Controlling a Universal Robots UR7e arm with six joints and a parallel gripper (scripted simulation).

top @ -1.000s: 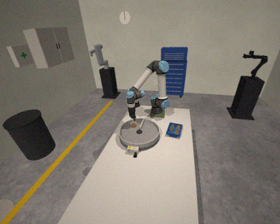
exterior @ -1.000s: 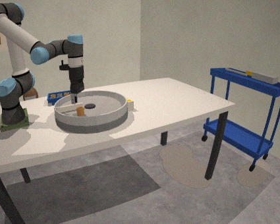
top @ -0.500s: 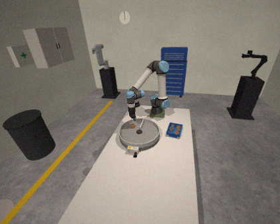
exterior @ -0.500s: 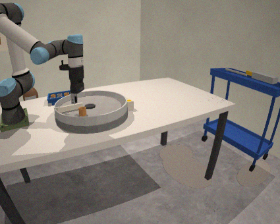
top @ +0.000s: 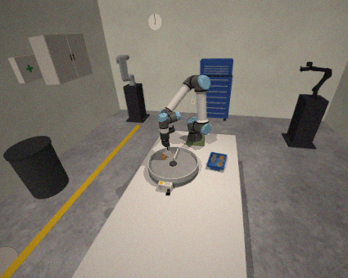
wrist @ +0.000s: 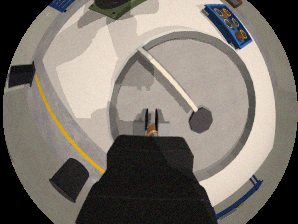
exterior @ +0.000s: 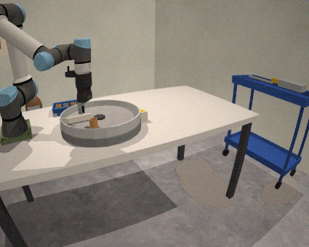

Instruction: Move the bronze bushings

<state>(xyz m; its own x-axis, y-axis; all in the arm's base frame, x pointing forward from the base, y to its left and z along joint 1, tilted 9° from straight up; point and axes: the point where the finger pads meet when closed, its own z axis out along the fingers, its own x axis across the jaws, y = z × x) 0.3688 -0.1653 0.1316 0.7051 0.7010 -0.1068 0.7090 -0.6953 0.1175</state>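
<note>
The blue crate is 3 cm behind my hand, 42 cm to the left of it and 11 cm below it. From my hand the other things lie so: grey turntable (10 cm ahead, 6 cm to the left, 8 cm below).
</note>
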